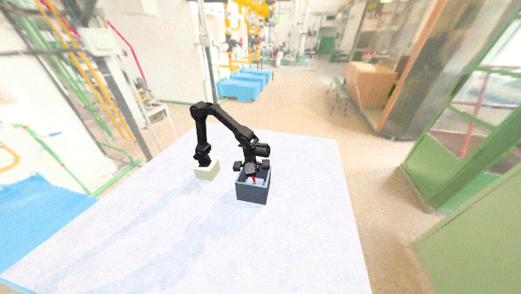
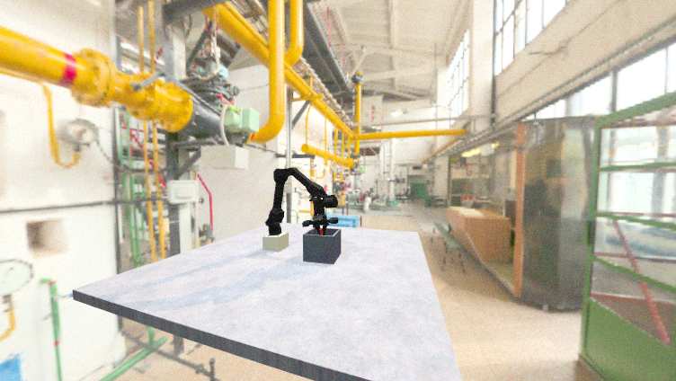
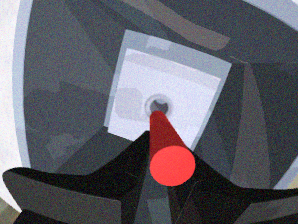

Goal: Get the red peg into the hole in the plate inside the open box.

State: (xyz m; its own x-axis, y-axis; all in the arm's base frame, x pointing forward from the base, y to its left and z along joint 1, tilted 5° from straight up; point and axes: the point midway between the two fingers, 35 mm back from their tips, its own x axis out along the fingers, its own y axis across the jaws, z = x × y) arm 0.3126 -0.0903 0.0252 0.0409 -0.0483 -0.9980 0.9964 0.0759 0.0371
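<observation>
My gripper tip is 1 cm to the left of the red peg and 1 cm below it. From my gripper tip the other things lie so: plate (5 cm below, 1 cm to the right).
</observation>
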